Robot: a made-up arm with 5 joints.
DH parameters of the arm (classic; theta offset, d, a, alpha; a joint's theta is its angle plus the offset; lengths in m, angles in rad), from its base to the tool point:
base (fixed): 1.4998 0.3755 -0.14 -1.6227
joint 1: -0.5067 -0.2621 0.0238 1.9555
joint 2: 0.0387 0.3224 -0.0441 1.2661
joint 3: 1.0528 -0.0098 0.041 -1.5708
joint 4: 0 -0.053 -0.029 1.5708
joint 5: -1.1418 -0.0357 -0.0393 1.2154
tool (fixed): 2.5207 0.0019 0 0
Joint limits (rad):
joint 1: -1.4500..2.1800
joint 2: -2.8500..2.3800
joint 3: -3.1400..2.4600
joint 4: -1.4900..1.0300
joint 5: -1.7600..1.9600
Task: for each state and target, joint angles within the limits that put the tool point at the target. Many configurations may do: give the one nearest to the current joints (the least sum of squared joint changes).
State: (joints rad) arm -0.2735 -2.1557 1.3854 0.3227 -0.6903
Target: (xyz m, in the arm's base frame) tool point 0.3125 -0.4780 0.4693
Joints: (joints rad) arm -1.0308 -1.7122 1.4721 0.3611 -0.6191
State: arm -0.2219 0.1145 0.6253 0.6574 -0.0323
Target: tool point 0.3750 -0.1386 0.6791
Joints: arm 0.5815 0.2157 0.7327 0.9813 0.0962
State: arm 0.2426 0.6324 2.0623 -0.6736 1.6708
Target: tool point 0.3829 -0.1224 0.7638
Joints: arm 0.8988 0.9160 1.8916 -1.0873 1.9600
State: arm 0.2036 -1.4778 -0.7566 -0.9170 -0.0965
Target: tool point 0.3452 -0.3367 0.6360
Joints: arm -0.4000 -1.5483 -0.6859 -1.0097 -0.2083
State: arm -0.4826 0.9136 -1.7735 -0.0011 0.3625
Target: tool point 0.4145 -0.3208 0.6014
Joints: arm -0.0410 1.2988 -1.6872 0.1923 0.5690
